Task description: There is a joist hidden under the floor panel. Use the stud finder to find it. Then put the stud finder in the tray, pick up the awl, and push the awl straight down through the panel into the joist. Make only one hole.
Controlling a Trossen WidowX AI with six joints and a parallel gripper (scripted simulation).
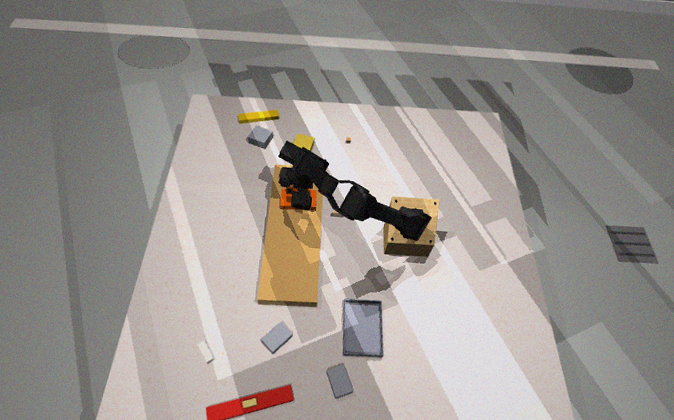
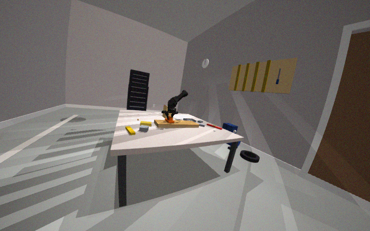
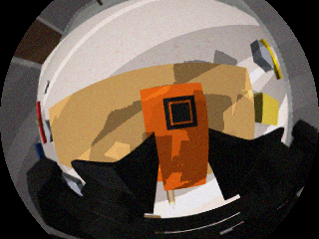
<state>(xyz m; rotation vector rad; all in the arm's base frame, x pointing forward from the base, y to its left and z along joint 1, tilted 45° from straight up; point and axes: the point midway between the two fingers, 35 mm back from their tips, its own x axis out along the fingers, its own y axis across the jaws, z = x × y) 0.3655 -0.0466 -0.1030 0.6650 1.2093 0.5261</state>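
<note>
Right now my gripper tip is 420 mm to the right of the grey tray, 240 mm past it and 50 mm above it. Round my gripper tip: green square: 30 mm above, 20 mm ahead; then stud finder: 20 mm above, 10 mm ahead; then awl: 200 mm behind, 60 mm below, 20 mm to the left.
</note>
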